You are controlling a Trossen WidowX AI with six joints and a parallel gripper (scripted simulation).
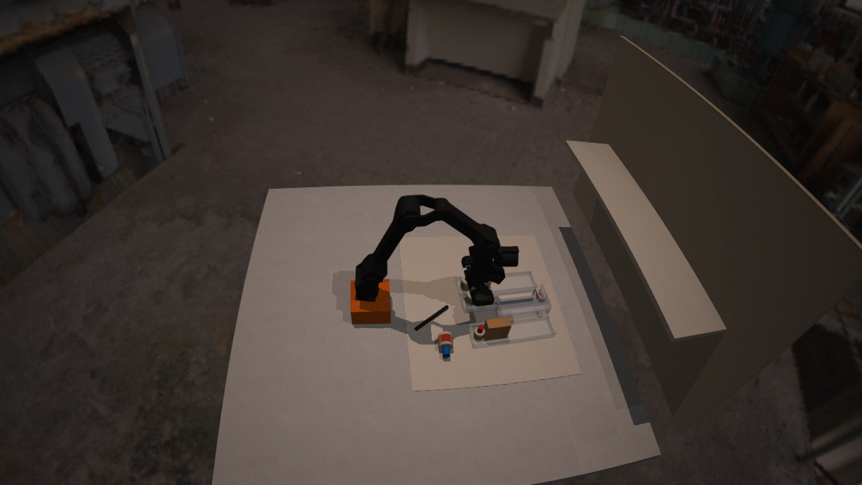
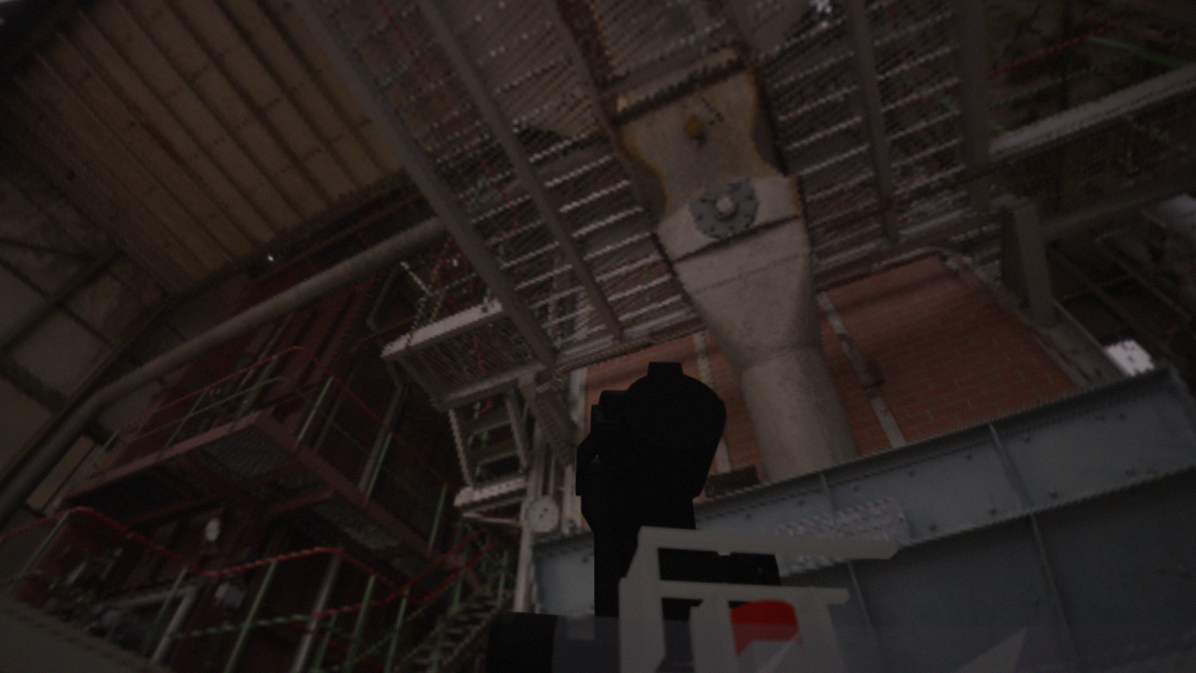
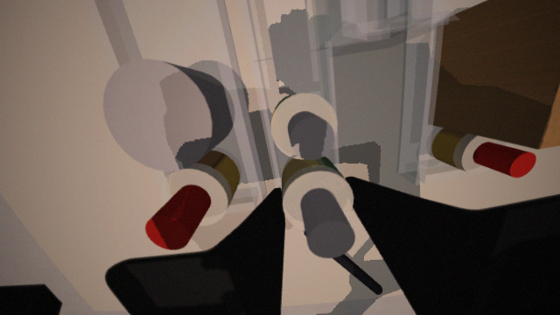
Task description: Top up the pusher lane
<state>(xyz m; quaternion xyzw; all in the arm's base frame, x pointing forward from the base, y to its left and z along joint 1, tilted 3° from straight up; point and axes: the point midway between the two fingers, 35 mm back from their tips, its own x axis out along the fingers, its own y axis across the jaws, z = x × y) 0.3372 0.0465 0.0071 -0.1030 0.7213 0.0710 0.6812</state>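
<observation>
Now: the grey cylinder 40 mm ahead of my gripper tip, 90 mm to the left of it and 20 mm below it. Also, from my gripper tip: pusher plate: 150 mm ahead, 10 mm to the left; brown box: 80 mm ahead, 110 mm to the right, 10 mm below; black rod: 120 mm behind, 70 mm to the right, 50 mm below.
</observation>
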